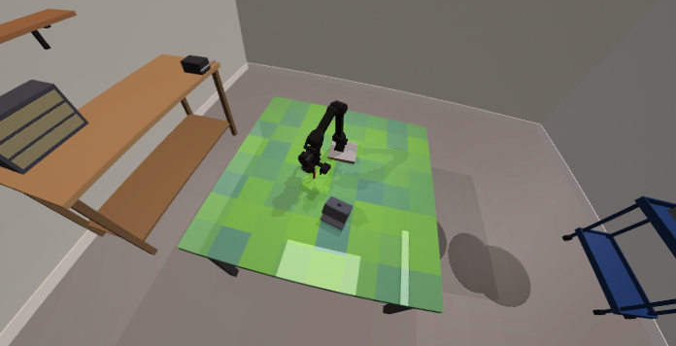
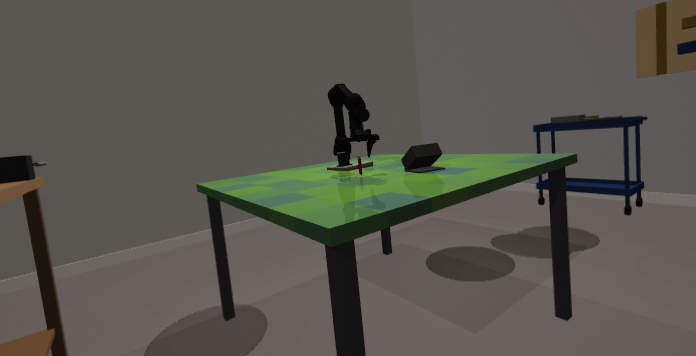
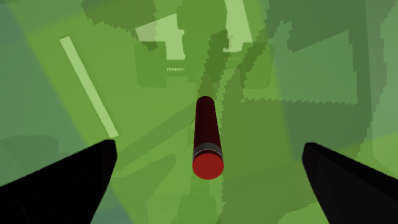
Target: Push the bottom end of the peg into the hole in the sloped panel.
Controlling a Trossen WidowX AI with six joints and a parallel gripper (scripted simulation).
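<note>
Right now my gripper tip is 1 cm above the dark red round peg. From my gripper tip the other things lie so: dark grey sloped panel 18 cm ahead, 20 cm to the left, 1 cm below.
</note>
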